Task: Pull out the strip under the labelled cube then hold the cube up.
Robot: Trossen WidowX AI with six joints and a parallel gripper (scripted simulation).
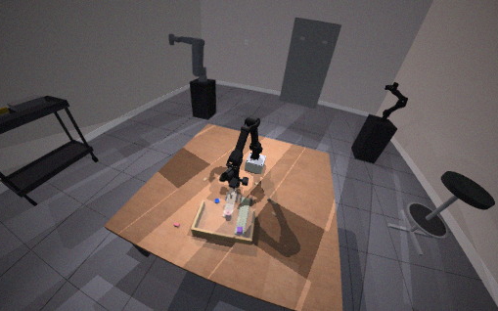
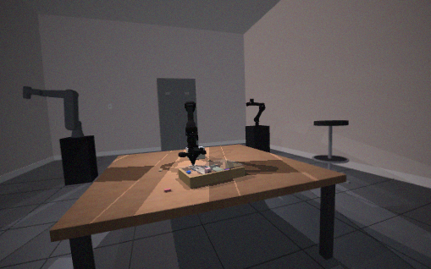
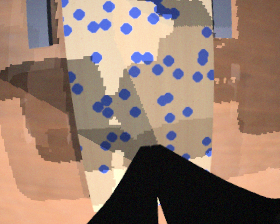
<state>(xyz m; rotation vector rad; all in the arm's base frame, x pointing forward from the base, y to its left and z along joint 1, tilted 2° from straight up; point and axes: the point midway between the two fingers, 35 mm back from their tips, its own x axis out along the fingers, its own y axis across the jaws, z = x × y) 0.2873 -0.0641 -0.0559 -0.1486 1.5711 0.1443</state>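
Now: gripper tip 140 mm short of the blue cube and 60 mm to the left of it. The rest, counted from my gripper tip: pink piece 380 mm ahead, 200 mm to the right.
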